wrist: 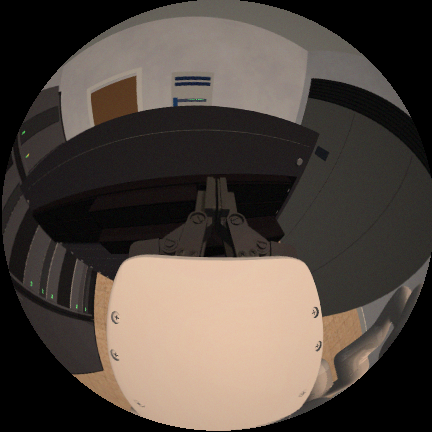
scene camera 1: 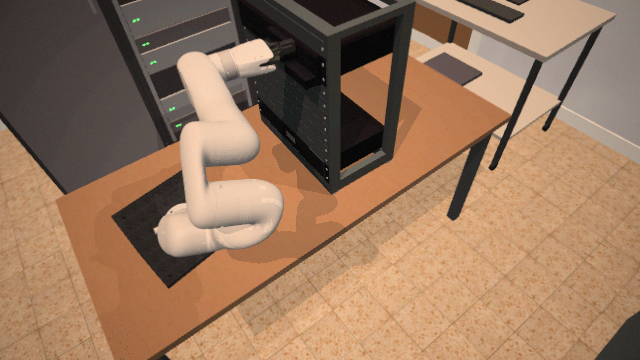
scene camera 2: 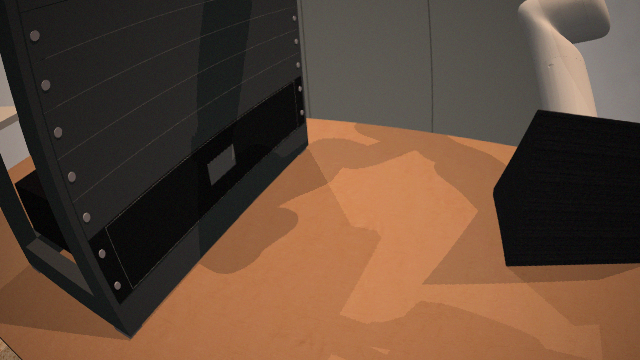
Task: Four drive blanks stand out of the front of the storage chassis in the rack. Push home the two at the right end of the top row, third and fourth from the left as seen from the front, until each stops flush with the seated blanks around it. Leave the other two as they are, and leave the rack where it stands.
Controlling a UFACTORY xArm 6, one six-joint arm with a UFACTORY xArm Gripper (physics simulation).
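Where they show: gripper, fingertip midpoint: (wrist: 214, 189) (scene camera 1: 294, 44); arm's base, origin of the base link: (scene camera 2: 576, 164).
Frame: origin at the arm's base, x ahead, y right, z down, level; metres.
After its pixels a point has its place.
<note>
My gripper (scene camera 1: 292, 46) {y -0.011, x 0.456, z -0.433 m} (wrist: 214, 189) {y -0.011, x 0.456, z -0.433 m} is shut and empty, its fingertips at the upper front of the storage chassis (scene camera 1: 313, 54) {y 0.068, x 0.465, z -0.438 m} in the rack (scene camera 1: 334, 120) {y 0.114, x 0.495, z -0.233 m} (scene camera 2: 215, 230) {y -0.179, x 0.477, z 0.083 m}. A dark drive blank (scene camera 1: 301, 74) {y 0.047, x 0.436, z -0.379 m} juts out below and to the right of the fingers in scene camera 1. In the wrist view one blank (wrist: 145, 197) {y -0.073, x 0.448, z -0.436 m} stands out left of the fingers, and another protruding surface (wrist: 127, 236) {y -0.099, x 0.429, z -0.408 m} shows lower left. A reddish-dark surface (wrist: 267, 226) {y 0.061, x 0.443, z -0.379 m} shows lower right. The fingers partly hide the row, and the darkness hides whether the tips touch a blank. The chassis front does not show in scene camera 2.
The rack stands on the wooden table (scene camera 1: 415, 130) {y 0.047, x 0.956, z 0.107 m} (scene camera 2: 310, 260) {y -0.162, x 0.349, z 0.107 m}. The arm's base sits on a black plate (scene camera 1: 135, 220) {y -0.039, x -0.116, z -0.070 m}. A tall server cabinet (scene camera 1: 65, 75) stands behind the table. A side table (scene camera 1: 555, 35) is at the back right. A black block (scene camera 2: 570, 195) {y -0.101, x 0.029, z -0.005 m} shows in scene camera 2.
</note>
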